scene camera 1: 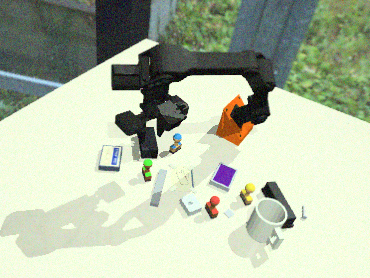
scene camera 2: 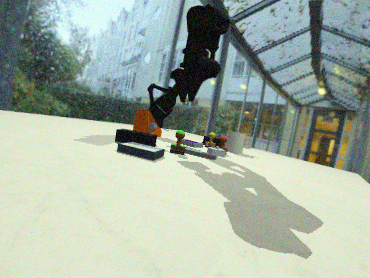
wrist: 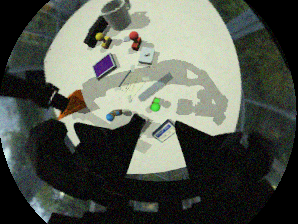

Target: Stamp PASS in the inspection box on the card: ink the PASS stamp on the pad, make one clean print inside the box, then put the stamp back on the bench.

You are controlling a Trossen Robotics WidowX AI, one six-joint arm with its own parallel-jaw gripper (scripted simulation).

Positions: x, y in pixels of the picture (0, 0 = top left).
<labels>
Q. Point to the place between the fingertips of the gripper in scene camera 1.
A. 150, 139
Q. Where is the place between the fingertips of the gripper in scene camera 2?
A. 186, 102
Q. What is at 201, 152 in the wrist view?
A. The gripper.
</labels>
